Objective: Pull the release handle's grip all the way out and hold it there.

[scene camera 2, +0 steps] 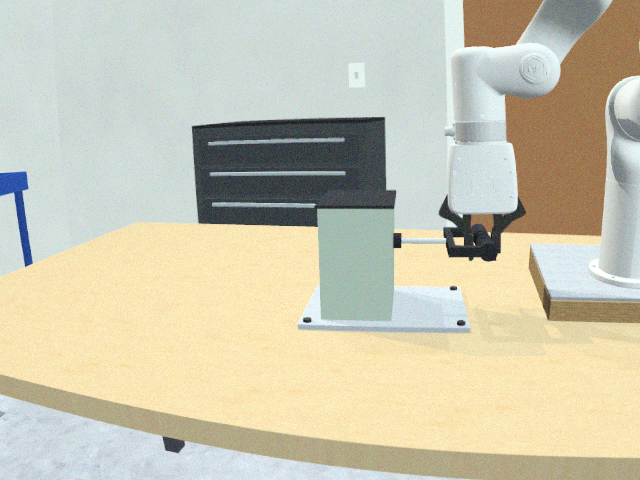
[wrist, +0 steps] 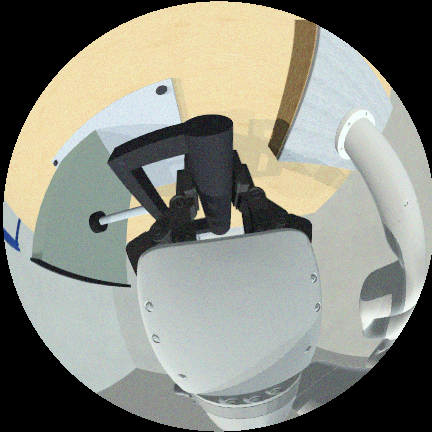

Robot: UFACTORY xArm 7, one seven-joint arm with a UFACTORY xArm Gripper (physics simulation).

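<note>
The release handle's black grip point(scene camera 2: 484, 242) point(wrist: 212, 165) is a round bar on a black bracket. It sits to the right of the pale green housing point(scene camera 2: 355, 263) point(wrist: 75, 200), joined to it by a light rod point(scene camera 2: 423, 240) point(wrist: 122, 215). A stretch of rod shows between the housing's black collar point(scene camera 2: 397, 240) point(wrist: 98, 221) and the bracket. My gripper point(scene camera 2: 480, 240) point(wrist: 210, 163) points down and is shut on the grip, with one finger on each side of the bar. The bar's far end sticks out past the fingers in the wrist view.
The housing stands on a light base plate point(scene camera 2: 426, 304) point(wrist: 135, 110) with dark bolts, on the wooden table point(scene camera 2: 206, 330) point(wrist: 225, 40). The arm's mounting block point(scene camera 2: 568, 279) point(wrist: 320, 100) is to the right. A dark drawer cabinet point(scene camera 2: 279, 155) stands behind the table.
</note>
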